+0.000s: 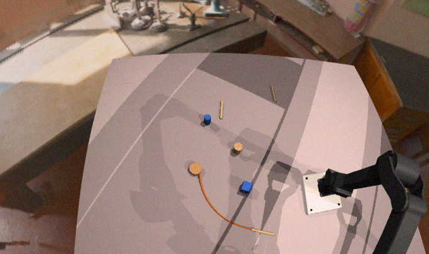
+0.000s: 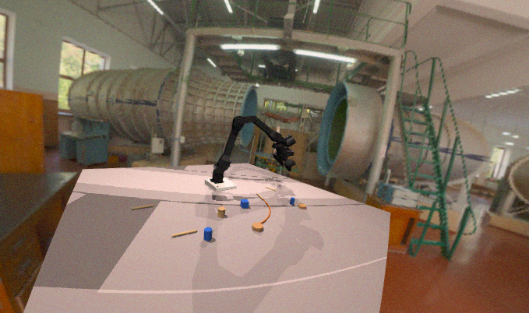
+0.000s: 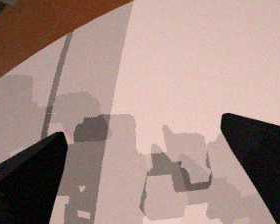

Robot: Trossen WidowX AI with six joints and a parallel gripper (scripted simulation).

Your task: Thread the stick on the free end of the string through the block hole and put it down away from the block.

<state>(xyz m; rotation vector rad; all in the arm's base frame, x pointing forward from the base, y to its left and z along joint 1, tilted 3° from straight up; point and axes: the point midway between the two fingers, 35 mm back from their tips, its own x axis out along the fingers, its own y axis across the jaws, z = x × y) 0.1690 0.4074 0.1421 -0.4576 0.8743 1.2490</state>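
Now: gripper tip 47 cm to the left of the blue cube, 11 cm short of it and 11 cm above it. From my gripper tip the other things lie so: round wooden button (54 cm to the right, 26 cm ahead, 11 cm below); short wooden cylinder (60 cm to the right, 12 cm ahead, 11 cm below); thin wooden stick (32 cm to the right, 12 cm below, 8 cm ahead).
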